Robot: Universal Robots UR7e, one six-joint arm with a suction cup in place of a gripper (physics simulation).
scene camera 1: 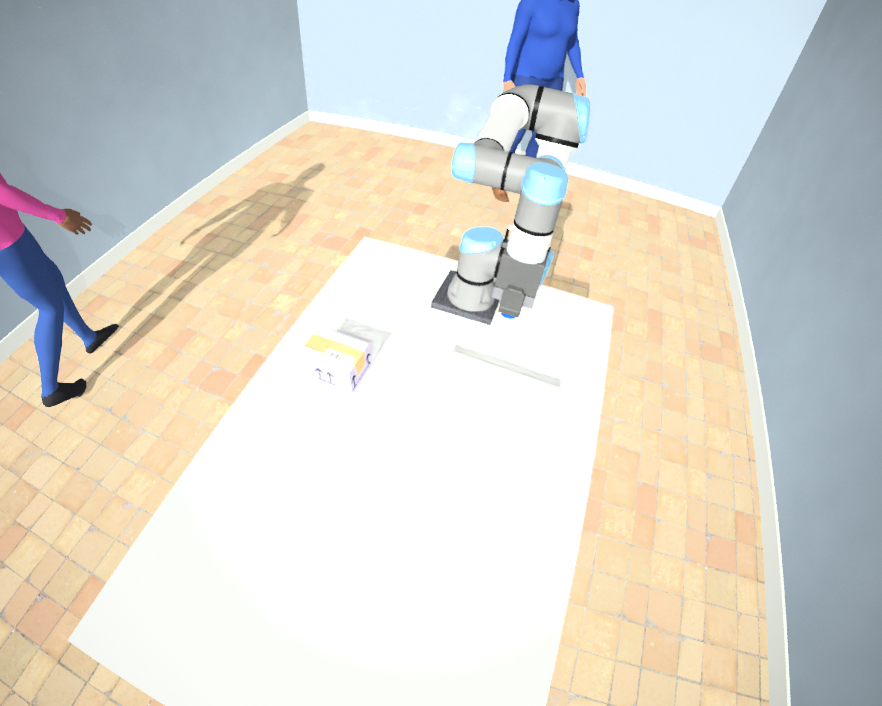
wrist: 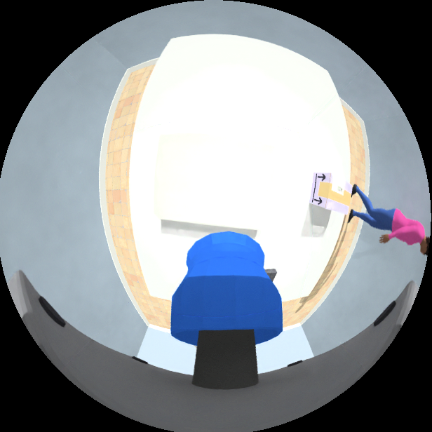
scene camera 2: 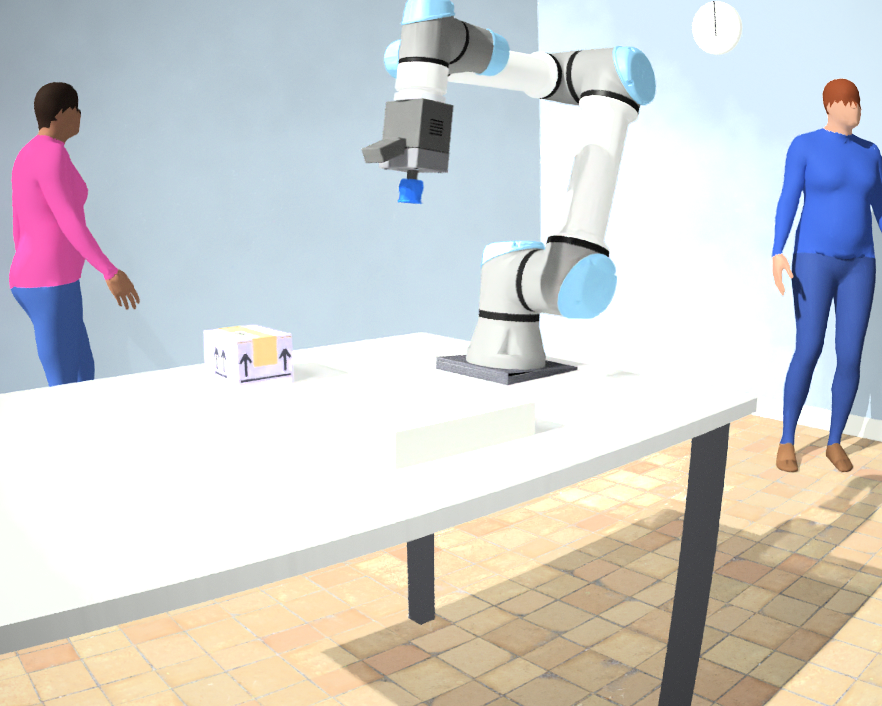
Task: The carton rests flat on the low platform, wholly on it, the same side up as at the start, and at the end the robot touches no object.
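Where they show: hand at its tool point: [scene camera 2: 409, 202]; arm's base at its link origin: [scene camera 1: 471, 296] [scene camera 2: 505, 362].
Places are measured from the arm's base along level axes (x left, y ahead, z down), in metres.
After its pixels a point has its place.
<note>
The carton [scene camera 1: 342, 360] @(y 0.426, x -0.243, z -0.074 m) [scene camera 2: 253, 357] @(y 0.429, x -0.206, z -0.041 m) [wrist: 330, 192], pale lilac with yellow tape and black arrows, sits flat on the table with its arrows pointing up. It is well apart from the low platform [scene camera 1: 507, 365] @(y 0.284, x 0.161, z -0.033 m) [scene camera 2: 467, 434] @(y 0.422, x 0.303, z -0.008 m) [wrist: 207, 180], a wide off-white slab that blends into the white table. Nothing shows on the platform. My gripper [scene camera 1: 508, 315] [scene camera 2: 410, 191] [wrist: 226, 280], a blue suction cup, points down high above the table and touches nothing. It is open and empty. In the wrist view the cup hides what lies behind it.
The arm's dark base plate [scene camera 1: 441, 300] @(y 0.058, x -0.082, z -0.006 m) [scene camera 2: 470, 369] @(y 0.084, x -0.012, z 0.002 m) stands at the back of the white table [scene camera 1: 331, 552] @(y 0.856, x -0.098, z 0.017 m) [scene camera 2: 220, 515] @(y 0.784, x 0.284, z 0.017 m) [wrist: 235, 90]. A person in pink [scene camera 1: 8, 217] [scene camera 2: 51, 213] [wrist: 407, 225] stands beyond the carton's side. A person in blue [scene camera 1: 544, 44] [scene camera 2: 831, 198] stands behind the arm.
</note>
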